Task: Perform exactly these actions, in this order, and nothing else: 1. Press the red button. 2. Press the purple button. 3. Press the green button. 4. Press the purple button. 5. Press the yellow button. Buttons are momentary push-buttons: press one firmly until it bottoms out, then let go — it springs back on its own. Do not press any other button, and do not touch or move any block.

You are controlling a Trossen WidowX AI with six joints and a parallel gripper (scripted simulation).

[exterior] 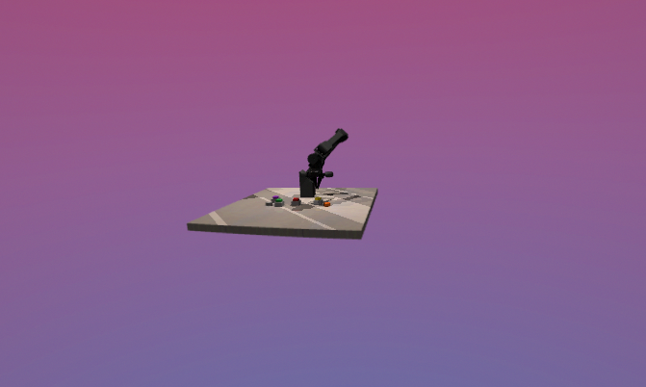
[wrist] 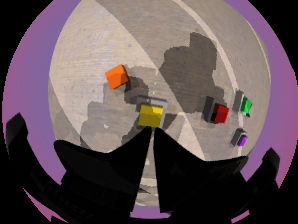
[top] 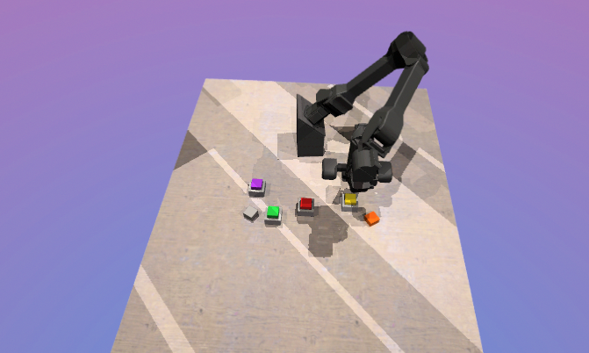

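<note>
The yellow button lies 10 mm behind my gripper tip and 60 mm below it. From my gripper tip the other things lie so: red button 30 mm ahead, 130 mm to the right, 60 mm below; orange block 40 mm ahead, 70 mm to the left, 80 mm below; green button 80 mm ahead, 220 mm to the right, 60 mm below.
</note>
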